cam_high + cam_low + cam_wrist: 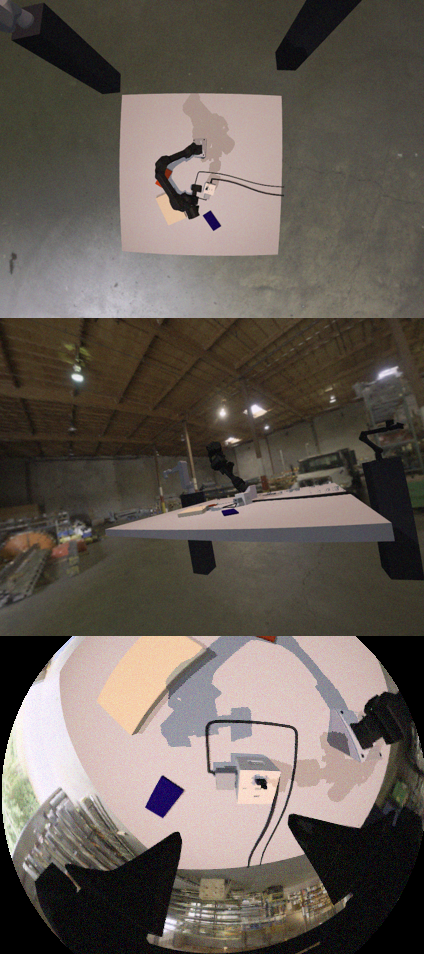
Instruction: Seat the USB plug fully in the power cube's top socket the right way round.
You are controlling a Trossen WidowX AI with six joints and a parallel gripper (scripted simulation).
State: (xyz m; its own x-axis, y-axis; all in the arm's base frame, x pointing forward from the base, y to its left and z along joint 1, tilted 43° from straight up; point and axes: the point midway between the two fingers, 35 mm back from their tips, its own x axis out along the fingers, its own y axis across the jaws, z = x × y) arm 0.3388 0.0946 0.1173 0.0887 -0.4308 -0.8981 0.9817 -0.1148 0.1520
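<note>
My gripper tip is now 120 mm above the dark USB plug, 50 mm past it and 40 mm to the right of it. The rest, counted from my gripper tip: orange block: 290 mm to the right, 210 mm below, 130 mm behind; then beige block: 240 mm to the right, 200 mm below, 110 mm ahead; then dark blue block: 230 mm ahead, 210 mm below, 70 mm to the left.
</note>
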